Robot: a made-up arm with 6 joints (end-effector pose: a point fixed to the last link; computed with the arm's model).
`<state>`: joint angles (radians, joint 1 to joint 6).
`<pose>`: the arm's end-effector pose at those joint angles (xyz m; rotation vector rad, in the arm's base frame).
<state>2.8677 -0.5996 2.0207 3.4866 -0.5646 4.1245</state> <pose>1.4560 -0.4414 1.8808 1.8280 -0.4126 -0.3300</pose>
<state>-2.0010 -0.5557 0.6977 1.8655 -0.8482 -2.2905</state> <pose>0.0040 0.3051 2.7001 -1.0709 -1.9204 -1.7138</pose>
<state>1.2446 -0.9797 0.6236 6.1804 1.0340 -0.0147</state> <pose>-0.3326 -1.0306 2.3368 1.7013 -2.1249 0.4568</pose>
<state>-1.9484 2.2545 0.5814 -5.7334 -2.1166 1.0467</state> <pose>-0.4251 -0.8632 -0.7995 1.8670 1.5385 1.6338</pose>
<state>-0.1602 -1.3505 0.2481 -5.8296 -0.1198 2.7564</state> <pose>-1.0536 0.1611 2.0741 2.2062 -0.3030 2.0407</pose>
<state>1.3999 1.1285 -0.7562 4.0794 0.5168 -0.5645</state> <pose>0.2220 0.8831 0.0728 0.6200 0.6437 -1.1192</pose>
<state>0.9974 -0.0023 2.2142 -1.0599 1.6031 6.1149</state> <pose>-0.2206 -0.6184 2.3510 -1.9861 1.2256 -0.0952</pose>
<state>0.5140 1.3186 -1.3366 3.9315 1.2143 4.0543</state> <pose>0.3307 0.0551 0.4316 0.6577 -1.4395 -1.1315</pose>
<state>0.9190 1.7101 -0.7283 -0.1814 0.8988 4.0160</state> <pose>0.3835 0.4625 -0.3613 1.1326 1.1143 -1.0760</pose>
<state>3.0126 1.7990 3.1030 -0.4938 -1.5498 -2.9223</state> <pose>-1.3785 0.0965 1.4299 -0.5659 2.8881 0.1909</pose>
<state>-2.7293 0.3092 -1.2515 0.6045 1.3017 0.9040</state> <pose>-0.7233 -0.4193 0.7186 -0.2674 1.0661 -1.8288</pose>
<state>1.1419 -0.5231 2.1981 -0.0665 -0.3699 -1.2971</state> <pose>-0.5989 -1.2998 1.9529 -1.7656 1.4418 -1.9898</pose>
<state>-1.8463 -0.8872 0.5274 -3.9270 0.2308 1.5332</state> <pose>0.2009 0.6083 2.5192 0.7200 -1.5354 0.1511</pose>
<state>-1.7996 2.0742 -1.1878 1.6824 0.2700 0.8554</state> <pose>0.0586 0.0503 0.1628 0.6538 0.2156 1.0773</pose>
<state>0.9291 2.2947 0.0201 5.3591 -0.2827 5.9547</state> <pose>0.1793 0.3040 -0.9293 -0.2507 2.0737 -0.9000</pose>
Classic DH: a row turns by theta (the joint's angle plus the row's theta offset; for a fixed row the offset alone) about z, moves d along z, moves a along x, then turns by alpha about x. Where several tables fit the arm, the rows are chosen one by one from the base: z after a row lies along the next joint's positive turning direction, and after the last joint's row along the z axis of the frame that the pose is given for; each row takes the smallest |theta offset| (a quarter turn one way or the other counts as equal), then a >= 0, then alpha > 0; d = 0 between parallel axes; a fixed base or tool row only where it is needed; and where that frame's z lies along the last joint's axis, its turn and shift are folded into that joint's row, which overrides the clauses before.
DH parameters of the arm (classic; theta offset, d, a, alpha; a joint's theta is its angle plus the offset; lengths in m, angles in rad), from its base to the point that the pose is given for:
joint 1: 0 0.7263 0.1644 -1.5708
joint 2: -1.5708 0 1.0392 3.1416
joint 3: 0 0 0.2034 -1.5708
joint 4: 0 -0.9553 0 1.5708
joint 5: 0 0 0 -1.5708
joint 6: 1.5708 -0.1722 0 1.5708
tool (fixed): -1.5708 0 0 0

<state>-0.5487 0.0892 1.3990 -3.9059 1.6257 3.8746</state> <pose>0.4242 -0.1199 2.6956 -0.5720 0.1680 0.3020</pose>
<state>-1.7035 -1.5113 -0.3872 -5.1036 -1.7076 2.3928</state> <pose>-0.0776 0.6108 1.6882 -0.1662 2.7943 -0.4146</pose>
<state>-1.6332 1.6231 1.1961 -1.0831 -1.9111 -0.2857</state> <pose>0.0139 -2.0770 0.4161 2.3084 0.6694 -0.1111</pose>
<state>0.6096 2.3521 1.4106 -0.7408 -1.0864 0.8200</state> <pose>1.2408 0.9919 -0.7891 -0.2114 1.7740 1.2336</pose>
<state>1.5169 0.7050 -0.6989 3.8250 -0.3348 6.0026</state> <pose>0.0326 1.2675 0.4564 1.1919 1.7714 -0.7546</pose>
